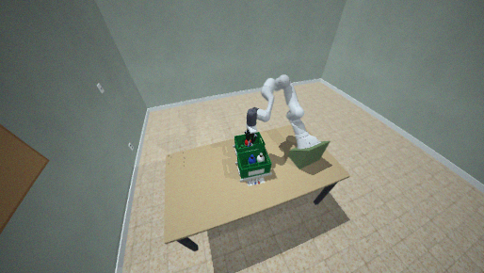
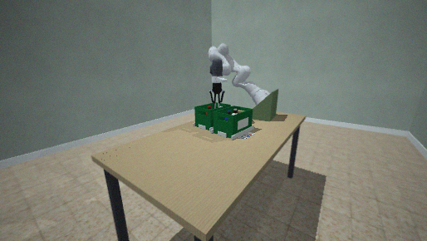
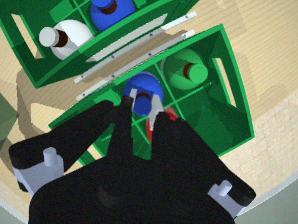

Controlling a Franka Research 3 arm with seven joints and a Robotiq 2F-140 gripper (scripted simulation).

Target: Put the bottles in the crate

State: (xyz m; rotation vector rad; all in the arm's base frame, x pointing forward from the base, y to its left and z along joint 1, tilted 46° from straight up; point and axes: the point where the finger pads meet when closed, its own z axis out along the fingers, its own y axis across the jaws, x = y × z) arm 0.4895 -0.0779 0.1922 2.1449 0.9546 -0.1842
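Right now the green-capped bottle is 9 cm ahead of my hand and 8 cm below it. Also, from my hand: blue-capped bottle: 3 cm ahead, 14 cm to the left, 8 cm below; then red-labelled bottle: 9 cm to the right, 8 cm below; then white-capped bottle: 6 cm behind, 15 cm to the left, 8 cm below.
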